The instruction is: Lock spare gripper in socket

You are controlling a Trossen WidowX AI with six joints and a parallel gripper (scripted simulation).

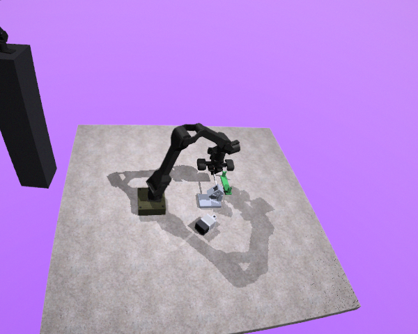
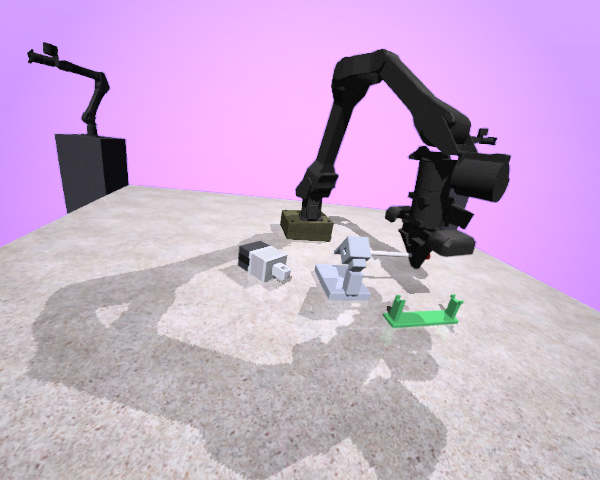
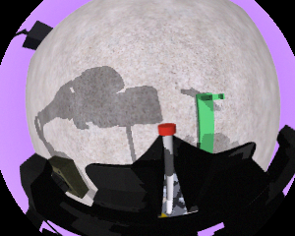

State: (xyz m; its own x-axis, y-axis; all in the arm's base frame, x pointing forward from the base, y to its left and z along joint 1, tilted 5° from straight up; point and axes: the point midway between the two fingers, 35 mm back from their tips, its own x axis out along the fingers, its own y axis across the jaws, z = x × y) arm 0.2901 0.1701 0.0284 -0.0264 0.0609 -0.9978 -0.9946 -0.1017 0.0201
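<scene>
My gripper tip is 8 cm short of the green rest, 1 cm to the left of it and 4 cm above it. The rest, counted from my gripper tip: spare gripper (3 cm behind, 29 cm to the right, 4 cm below); then grey mount (1 cm ahead, 13 cm to the right).
</scene>
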